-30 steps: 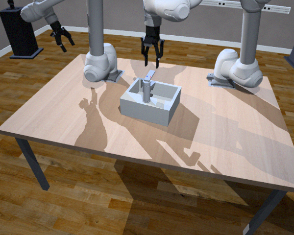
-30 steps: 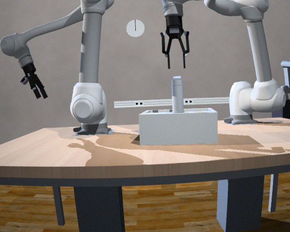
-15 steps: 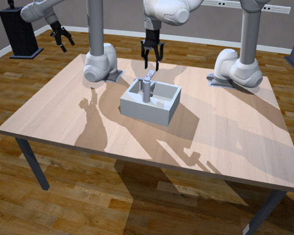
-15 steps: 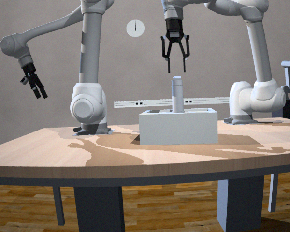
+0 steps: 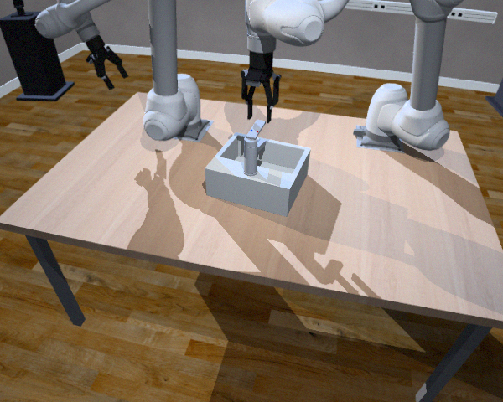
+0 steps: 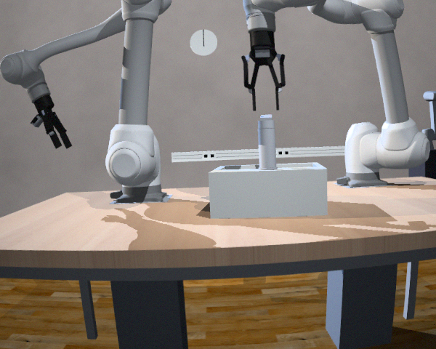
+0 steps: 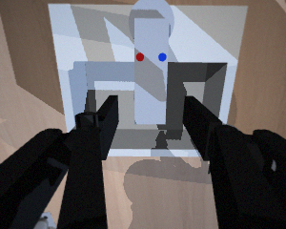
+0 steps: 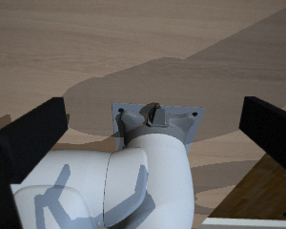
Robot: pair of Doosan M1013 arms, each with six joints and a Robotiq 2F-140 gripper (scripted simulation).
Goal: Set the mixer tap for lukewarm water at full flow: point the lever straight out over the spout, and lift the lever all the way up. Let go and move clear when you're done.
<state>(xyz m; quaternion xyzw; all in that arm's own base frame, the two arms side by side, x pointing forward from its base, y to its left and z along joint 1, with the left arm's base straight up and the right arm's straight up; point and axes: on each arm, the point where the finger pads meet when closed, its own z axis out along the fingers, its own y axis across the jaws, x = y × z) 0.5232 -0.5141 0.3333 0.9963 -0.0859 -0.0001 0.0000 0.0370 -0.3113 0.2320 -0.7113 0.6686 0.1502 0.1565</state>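
Observation:
Now: the flat lever 40 mm ahead of my left hand, 10 mm to the right of it and 50 mm below it. The rest, counted from my left hand: grey sink (40 mm behind, 10 mm to the left, 290 mm below).

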